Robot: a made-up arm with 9 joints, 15 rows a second.
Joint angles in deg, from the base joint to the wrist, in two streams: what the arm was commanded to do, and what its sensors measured. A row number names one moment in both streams.
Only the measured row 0 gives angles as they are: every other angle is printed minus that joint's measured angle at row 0.
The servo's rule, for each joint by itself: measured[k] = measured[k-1] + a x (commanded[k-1-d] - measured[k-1]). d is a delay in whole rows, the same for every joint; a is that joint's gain. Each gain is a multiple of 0.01, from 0.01 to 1. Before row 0 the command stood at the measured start. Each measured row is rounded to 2 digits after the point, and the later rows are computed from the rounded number. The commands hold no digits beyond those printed.
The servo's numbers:
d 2
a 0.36 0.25 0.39 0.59 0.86 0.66 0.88 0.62 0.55
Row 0, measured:
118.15, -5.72, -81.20, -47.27, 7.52, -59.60, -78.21, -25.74, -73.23
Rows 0 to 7, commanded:
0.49, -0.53, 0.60, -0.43, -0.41, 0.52, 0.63, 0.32, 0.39
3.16, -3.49, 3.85, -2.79, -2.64, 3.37, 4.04, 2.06, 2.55
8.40, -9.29, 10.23, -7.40, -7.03, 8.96, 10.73, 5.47, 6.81
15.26, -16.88, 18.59, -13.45, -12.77, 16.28, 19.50, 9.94, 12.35
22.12, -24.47, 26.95, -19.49, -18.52, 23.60, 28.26, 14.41, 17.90
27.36, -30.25, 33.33, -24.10, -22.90, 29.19, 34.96, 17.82, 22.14
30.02, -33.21, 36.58, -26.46, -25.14, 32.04, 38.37, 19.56, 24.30
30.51, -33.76, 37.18, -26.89, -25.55, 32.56, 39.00, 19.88, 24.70
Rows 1 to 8, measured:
0.00, 0.00, 0.00, 0.00, 0.00, 0.00, 0.00, 0.00, 0.00
0.00, 0.00, 0.00, 0.00, 0.00, 0.00, 0.00, 0.00, 0.00
0.18, -0.13, 0.23, -0.25, -0.35, 0.34, 0.55, 0.20, 0.21
1.25, -0.97, 1.64, -1.75, -2.32, 2.34, 3.62, 1.35, 1.50
3.82, -3.05, 4.99, -5.08, -6.37, 6.71, 9.88, 3.90, 4.42
7.94, -6.51, 10.29, -10.02, -11.87, 13.03, 18.35, 7.64, 8.78
13.04, -11.00, 16.79, -15.61, -17.59, 20.01, 27.07, 11.84, 13.80
18.20, -15.81, 23.24, -20.62, -22.16, 26.07, 34.01, 15.55, 18.39

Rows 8 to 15, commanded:
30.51, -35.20, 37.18, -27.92, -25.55, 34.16, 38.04, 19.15, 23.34
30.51, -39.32, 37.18, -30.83, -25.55, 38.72, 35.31, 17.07, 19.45
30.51, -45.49, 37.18, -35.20, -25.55, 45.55, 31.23, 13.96, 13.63
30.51, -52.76, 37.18, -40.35, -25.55, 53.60, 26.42, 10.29, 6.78
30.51, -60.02, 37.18, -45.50, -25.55, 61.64, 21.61, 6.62, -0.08
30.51, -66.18, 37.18, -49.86, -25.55, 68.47, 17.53, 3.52, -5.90
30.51, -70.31, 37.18, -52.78, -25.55, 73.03, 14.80, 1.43, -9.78
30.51, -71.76, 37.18, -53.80, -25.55, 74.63, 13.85, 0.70, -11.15
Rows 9 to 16, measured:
22.46, -20.16, 28.44, -24.07, -24.72, 30.01, 37.85, 18.04, 21.64
25.36, -23.56, 31.85, -25.73, -25.43, 31.69, 38.86, 19.18, 23.32
27.21, -26.47, 33.93, -27.02, -25.53, 33.32, 38.14, 19.16, 23.33
28.40, -29.68, 35.20, -29.27, -25.55, 36.88, 35.65, 17.86, 21.20
29.16, -33.63, 35.97, -32.77, -25.55, 42.60, 31.76, 15.44, 17.04
29.65, -38.41, 36.44, -37.24, -25.55, 49.86, 27.06, 12.25, 11.40
29.96, -43.81, 36.73, -42.11, -25.55, 57.63, 22.26, 8.76, 5.09
30.16, -49.40, 36.91, -46.68, -25.55, 64.78, 18.10, 5.51, -0.95

